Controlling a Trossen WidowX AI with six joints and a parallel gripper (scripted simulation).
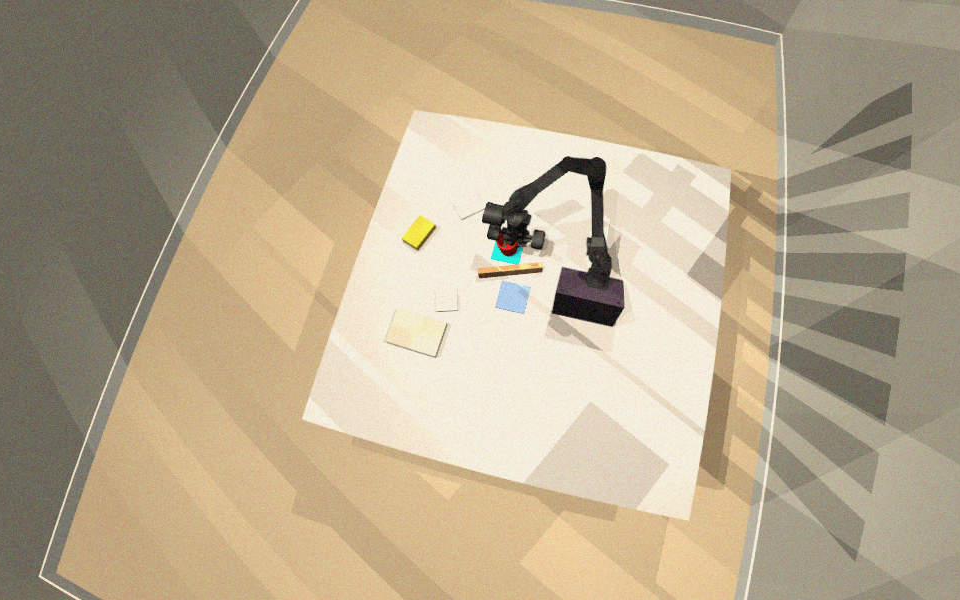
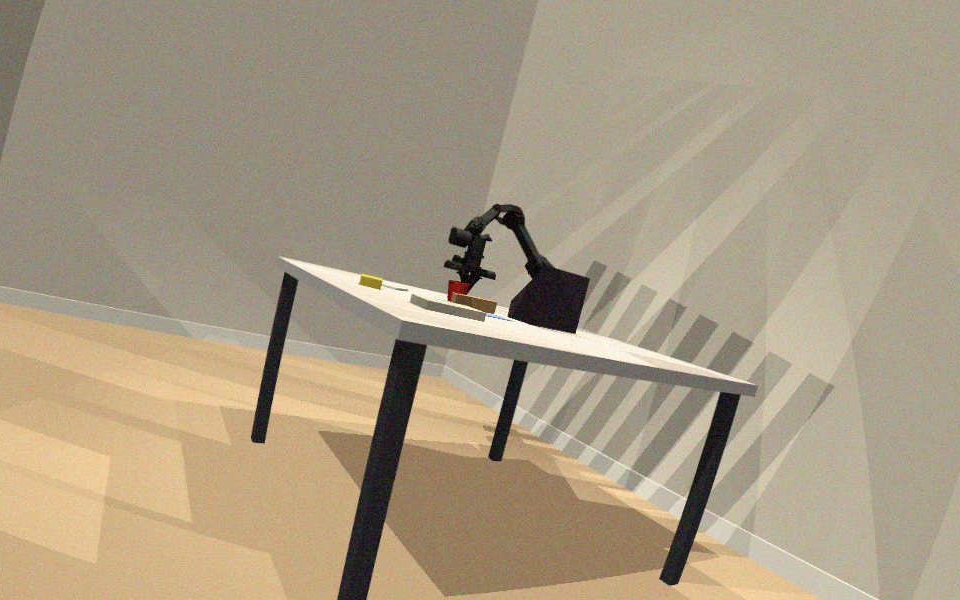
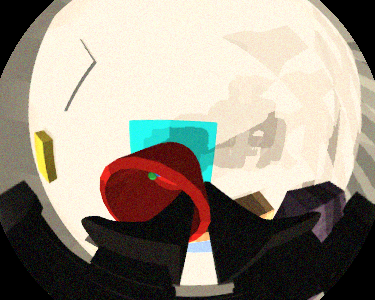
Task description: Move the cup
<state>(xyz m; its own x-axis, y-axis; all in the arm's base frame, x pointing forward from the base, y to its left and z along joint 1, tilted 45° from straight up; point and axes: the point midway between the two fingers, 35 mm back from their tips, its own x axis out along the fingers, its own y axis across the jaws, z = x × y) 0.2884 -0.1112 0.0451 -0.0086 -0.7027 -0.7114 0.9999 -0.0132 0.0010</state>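
Right now my gripper tip is 3 cm short of the red cup. Round my gripper tip: light blue pad: 17 cm to the left, 5 cm below, 3 cm behind; cyan pad: 5 cm below, 3 cm ahead; wooden bar: 8 cm to the left, 3 cm below.
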